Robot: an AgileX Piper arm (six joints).
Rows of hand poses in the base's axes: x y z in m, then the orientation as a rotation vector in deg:
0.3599 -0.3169 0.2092 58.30 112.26 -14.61
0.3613 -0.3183 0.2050 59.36 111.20 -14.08
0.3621 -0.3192 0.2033 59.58 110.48 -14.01
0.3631 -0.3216 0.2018 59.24 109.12 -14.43
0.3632 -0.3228 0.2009 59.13 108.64 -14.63
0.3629 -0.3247 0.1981 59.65 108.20 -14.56
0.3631 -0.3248 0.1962 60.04 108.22 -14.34
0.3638 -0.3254 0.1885 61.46 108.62 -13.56
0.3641 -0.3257 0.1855 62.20 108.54 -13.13
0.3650 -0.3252 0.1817 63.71 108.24 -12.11
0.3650 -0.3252 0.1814 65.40 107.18 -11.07
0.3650 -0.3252 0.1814 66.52 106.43 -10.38
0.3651 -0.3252 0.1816 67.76 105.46 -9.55
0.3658 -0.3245 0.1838 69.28 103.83 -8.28
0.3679 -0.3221 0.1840 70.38 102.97 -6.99
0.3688 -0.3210 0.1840 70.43 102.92 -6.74
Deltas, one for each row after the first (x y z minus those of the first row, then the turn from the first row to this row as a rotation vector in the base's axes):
0.0014 -0.0014 -0.0042 0.48 -0.93 -0.80
0.0022 -0.0023 -0.0059 0.39 -1.53 -1.12
0.0032 -0.0047 -0.0074 -0.49 -2.59 -1.42
0.0033 -0.0059 -0.0083 -0.83 -2.94 -1.55
0.0030 -0.0078 -0.0111 -0.68 -3.25 -1.99
0.0032 -0.0079 -0.0130 -0.34 -3.24 -2.17
0.0039 -0.0085 -0.0207 0.98 -2.94 -2.73
0.0042 -0.0088 -0.0237 1.59 -3.03 -3.09
0.0051 -0.0083 -0.0275 2.87 -3.38 -3.82
0.0051 -0.0083 -0.0278 4.02 -4.33 -4.87
0.0051 -0.0083 -0.0278 4.77 -4.98 -5.59
0.0052 -0.0083 -0.0276 5.61 -5.84 -6.40
0.0059 -0.0076 -0.0254 6.68 -7.35 -7.43
0.0080 -0.0052 -0.0252 7.79 -8.29 -7.96
0.0089 -0.0041 -0.0252 7.96 -8.41 -7.91

